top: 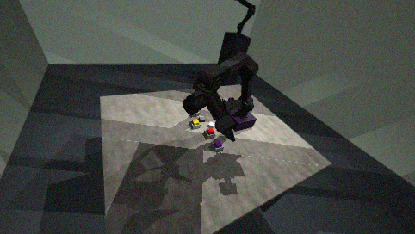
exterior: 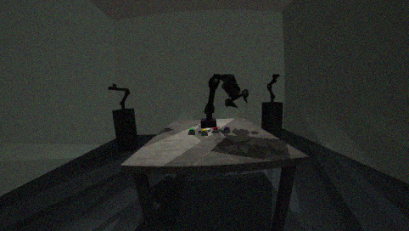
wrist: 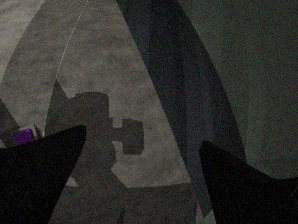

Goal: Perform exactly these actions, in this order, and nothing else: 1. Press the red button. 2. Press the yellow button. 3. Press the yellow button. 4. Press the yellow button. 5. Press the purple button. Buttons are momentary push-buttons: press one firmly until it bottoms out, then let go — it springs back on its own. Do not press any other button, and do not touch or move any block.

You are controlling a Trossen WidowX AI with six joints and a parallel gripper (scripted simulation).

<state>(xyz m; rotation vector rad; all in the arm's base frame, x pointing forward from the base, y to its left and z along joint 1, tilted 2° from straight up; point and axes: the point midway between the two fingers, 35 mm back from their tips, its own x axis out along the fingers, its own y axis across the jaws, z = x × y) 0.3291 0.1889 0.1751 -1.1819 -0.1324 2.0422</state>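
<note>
Now: gripper tip 200 mm to the left of the red button, 180 mm above it and 80 mm past it. From my gripper tip the other things lie so: yellow button: 290 mm to the right, 180 mm below, 40 mm behind; purple button: 180 mm below, 100 mm to the right, 60 mm behind; small white block: 250 mm to the right, 210 mm below, 130 mm behind.
</note>
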